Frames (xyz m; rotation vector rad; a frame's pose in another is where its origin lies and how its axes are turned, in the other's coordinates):
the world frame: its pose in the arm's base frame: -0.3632 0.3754 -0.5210 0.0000 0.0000 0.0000
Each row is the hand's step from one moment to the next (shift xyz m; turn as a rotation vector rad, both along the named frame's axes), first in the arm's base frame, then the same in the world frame.
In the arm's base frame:
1: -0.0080 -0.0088 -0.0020 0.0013 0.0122 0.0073
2: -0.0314 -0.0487 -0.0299 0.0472 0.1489 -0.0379
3: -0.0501 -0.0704 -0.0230 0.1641 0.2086 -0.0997
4: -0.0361 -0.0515 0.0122 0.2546 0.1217 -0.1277
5: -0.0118 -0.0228 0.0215 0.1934 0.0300 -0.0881
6: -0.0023 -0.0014 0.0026 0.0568 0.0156 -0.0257
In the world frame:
1: -0.0080 -0.0088 -0.0020 0.0013 0.0122 0.0073
2: -0.0314 -0.0487 -0.0299 0.0472 0.1489 -0.0379
3: -0.0501 -0.0704 -0.0230 0.1641 0.2086 -0.0997
4: -0.0361 -0.0515 0.0122 0.2546 0.1217 -0.1277
5: -0.0118 -0.0228 0.0215 0.1934 0.0300 -0.0881
6: -0.0023 -0.0014 0.0026 0.0568 0.0156 -0.0257

